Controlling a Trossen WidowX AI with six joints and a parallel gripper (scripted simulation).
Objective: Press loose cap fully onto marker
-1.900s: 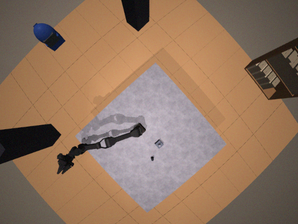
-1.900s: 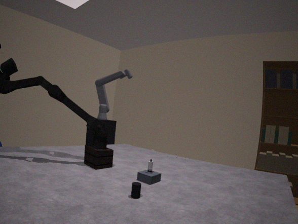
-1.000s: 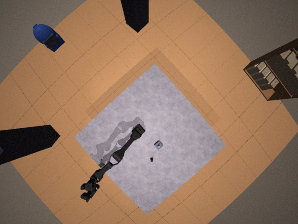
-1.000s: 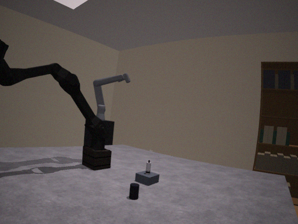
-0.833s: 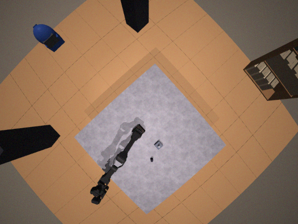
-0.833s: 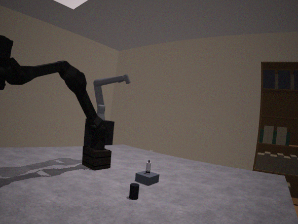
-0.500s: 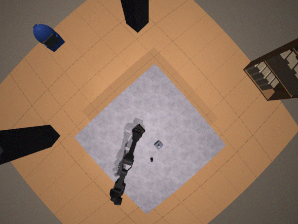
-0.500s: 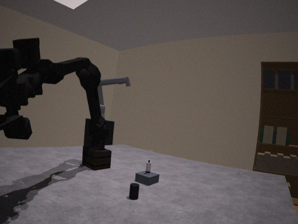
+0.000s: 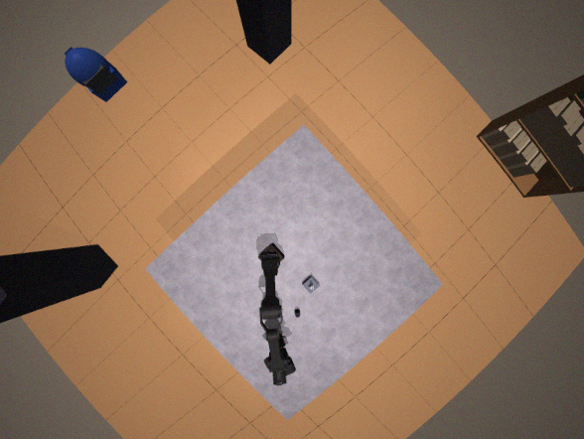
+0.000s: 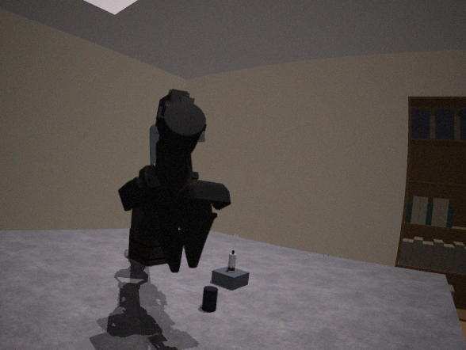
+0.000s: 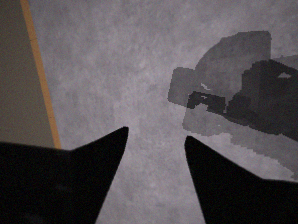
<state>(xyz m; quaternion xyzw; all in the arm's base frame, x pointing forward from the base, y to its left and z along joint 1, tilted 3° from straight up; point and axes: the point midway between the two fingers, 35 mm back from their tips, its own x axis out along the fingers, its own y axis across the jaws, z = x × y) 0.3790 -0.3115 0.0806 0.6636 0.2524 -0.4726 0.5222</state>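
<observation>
My gripper tip is 6 cm past the dark marker cap, 16 cm to the right of it and 11 cm above it. Round my gripper tip: grey holder block 12 cm behind, 34 cm to the left, 12 cm below.
</observation>
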